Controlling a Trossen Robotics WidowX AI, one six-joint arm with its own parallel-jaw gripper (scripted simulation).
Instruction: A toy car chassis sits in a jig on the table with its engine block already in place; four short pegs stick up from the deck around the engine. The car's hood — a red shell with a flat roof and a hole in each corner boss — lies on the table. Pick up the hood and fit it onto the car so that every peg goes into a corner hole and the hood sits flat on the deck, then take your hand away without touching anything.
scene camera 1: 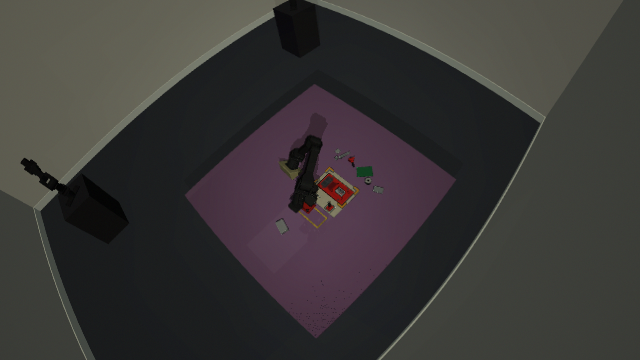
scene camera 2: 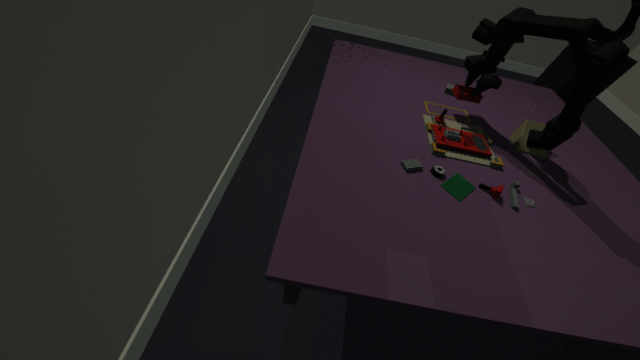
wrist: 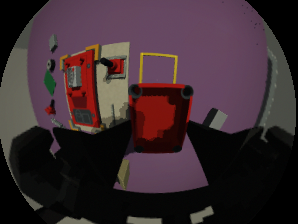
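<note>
My gripper carries a red hood, and the wrist view shows my gripper as well.
</note>
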